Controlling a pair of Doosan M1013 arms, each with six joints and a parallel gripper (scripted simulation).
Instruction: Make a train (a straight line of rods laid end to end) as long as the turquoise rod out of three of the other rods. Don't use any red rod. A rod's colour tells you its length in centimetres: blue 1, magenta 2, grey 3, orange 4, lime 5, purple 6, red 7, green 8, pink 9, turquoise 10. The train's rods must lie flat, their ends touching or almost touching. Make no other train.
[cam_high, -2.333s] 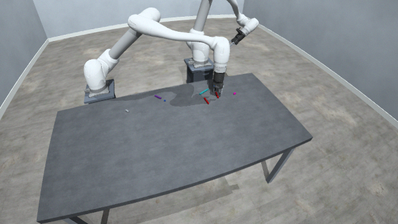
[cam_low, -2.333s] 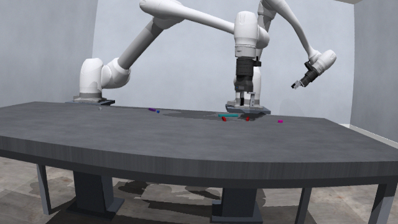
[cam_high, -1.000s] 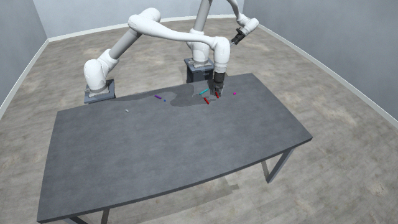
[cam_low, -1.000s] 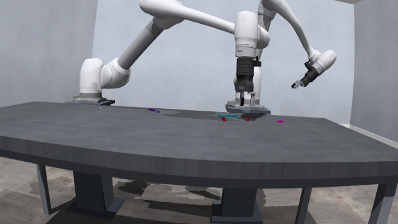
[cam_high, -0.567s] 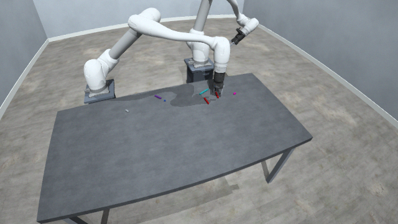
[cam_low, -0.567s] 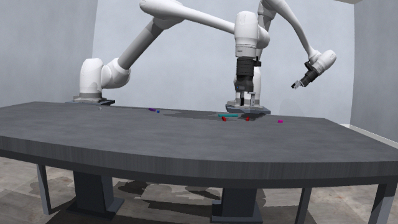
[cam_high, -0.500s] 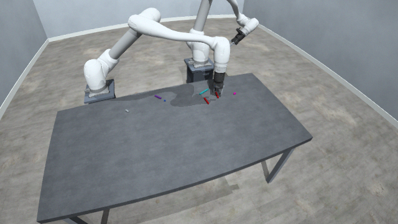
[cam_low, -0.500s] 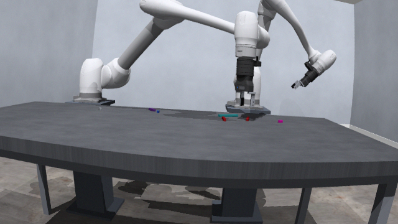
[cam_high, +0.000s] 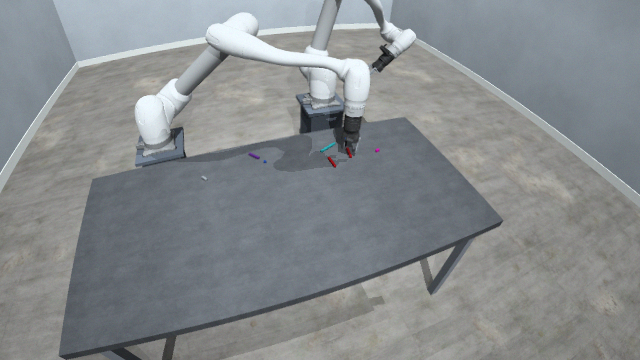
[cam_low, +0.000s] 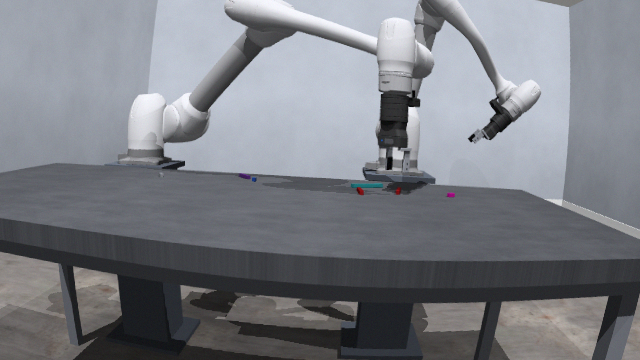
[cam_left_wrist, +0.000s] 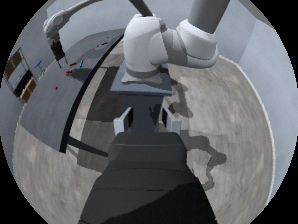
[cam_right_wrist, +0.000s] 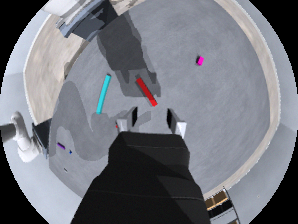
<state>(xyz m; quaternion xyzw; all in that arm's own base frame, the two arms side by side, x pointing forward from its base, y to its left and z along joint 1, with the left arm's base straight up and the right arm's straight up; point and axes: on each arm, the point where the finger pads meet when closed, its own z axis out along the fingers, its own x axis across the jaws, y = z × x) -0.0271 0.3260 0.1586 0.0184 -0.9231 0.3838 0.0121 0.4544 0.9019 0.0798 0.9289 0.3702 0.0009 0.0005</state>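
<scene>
The blue rod lies 15 cm behind my right hand, 38 cm to the right of it and 7 cm below it. Also, from my right hand: purple rod 21 cm behind, 41 cm to the right, 7 cm below; then magenta rod 2 cm ahead, 16 cm to the left, 7 cm below; then turquoise rod 11 cm behind, 6 cm to the right, 7 cm below.
</scene>
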